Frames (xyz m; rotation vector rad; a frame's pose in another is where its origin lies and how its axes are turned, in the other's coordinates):
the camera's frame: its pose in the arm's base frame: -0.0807 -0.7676 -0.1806 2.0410 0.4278 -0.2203
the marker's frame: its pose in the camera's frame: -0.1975 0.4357 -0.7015 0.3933 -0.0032 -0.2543
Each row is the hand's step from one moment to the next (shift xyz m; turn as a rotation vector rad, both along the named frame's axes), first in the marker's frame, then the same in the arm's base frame.
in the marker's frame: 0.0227 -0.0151 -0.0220 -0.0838 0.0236 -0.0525
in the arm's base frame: 0.0131 0.0324 -0.0019 -0.0438 -0.0109 0.0911
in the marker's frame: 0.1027 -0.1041 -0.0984 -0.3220 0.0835 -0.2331
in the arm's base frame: 0.0383 0.1701 -0.0259 -0.1668 -0.0167 0.3700
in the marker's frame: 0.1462 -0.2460 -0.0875 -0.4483 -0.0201 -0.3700
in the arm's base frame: -0.0115 0.2737 -0.1205 -0.3036 0.0982 0.4863
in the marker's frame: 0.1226 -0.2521 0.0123 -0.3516 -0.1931 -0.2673
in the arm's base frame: -0.0512 0.2045 -0.1852 -0.3451 0.1815 0.2834
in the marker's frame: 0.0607 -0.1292 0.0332 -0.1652 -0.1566 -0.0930
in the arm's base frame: -0.0326 0.0865 -0.1137 -0.2061 0.1084 0.0790
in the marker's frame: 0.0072 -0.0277 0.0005 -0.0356 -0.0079 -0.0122
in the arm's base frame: -0.0105 0.0208 -0.0166 -0.0308 0.0008 0.0231
